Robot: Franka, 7 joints.
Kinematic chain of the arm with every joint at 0, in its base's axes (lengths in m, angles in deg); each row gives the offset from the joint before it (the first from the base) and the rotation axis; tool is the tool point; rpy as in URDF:
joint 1: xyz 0 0 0.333 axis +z
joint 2: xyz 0 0 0 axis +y
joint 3: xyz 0 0 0.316 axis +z
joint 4: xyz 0.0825 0 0 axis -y
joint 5: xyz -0.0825 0 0.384 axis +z
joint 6: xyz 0 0 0 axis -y
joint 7: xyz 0.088 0 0 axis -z
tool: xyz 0 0 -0.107 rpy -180 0 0
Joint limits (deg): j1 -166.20..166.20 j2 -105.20..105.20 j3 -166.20..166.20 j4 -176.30..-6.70 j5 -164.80..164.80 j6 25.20..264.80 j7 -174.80..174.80
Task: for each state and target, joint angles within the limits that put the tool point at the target. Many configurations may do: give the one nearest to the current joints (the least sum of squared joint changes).
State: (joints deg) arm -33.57 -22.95 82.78 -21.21 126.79 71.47 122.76
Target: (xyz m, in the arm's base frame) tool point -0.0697 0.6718 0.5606
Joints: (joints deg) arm -54.58 -55.28 92.53 -58.63 105.74 46.15 122.76
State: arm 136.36 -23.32 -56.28 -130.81 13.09 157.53 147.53
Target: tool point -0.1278 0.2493 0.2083
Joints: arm 154.03 -18.80 -43.81 -172.76 12.74 144.97 147.53
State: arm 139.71 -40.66 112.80 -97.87 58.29 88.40 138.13
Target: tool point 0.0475 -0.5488 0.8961
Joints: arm 143.91 -13.76 107.97 -55.59 65.62 102.08 138.13
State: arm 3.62 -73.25 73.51 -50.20 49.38 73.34 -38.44
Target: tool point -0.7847 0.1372 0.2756
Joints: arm 14.49 -91.10 82.26 -32.90 55.87 90.94 -38.44
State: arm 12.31 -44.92 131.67 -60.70 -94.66 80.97 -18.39
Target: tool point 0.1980 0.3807 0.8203
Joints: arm -20.93 -13.03 87.29 -77.14 -83.12 46.78 -18.39
